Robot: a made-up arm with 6 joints.
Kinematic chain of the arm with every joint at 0, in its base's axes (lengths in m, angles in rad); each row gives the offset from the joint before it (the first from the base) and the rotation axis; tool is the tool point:
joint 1: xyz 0 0 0.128 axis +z
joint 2: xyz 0 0 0 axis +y
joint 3: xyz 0 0 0.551 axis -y
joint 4: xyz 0 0 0 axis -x
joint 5: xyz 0.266 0 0 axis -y
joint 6: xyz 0 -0.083 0 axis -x
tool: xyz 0 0 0
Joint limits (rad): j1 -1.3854..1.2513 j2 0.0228..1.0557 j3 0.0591..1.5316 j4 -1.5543..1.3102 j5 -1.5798..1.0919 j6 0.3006..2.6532
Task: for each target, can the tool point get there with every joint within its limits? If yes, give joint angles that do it. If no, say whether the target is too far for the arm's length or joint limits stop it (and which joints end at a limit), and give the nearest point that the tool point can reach.
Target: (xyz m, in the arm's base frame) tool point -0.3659 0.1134 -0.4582
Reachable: no: joint limits stop it (at a limit: joint 1, joint 2, joint 3, joint 4) | nearest point 0.1754 0.5258 0.1310 | short by 0.900 m
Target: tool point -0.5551 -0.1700 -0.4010
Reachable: no: joint limits stop it (at a limit: joint 1, joint 2, joint 3) | nearest point 0.0563 -0.5672 0.1398 | short by 0.908 m
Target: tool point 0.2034 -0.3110 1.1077
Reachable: no: too far | nearest point 0.1609 -0.2461 0.9032 | short by 0.219 m
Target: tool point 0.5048 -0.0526 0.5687
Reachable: yes | joints 0.0596 0.4514 0.2747 -0.1019 0.8135 0.9754
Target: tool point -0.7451 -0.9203 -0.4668
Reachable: no: too far | nearest point 0.0328 -0.6113 0.1650 | short by 1.049 m
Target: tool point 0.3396 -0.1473 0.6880
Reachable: yes | joints -0.1862 0.1736 0.2902 -0.1660 -0.4753 0.8570
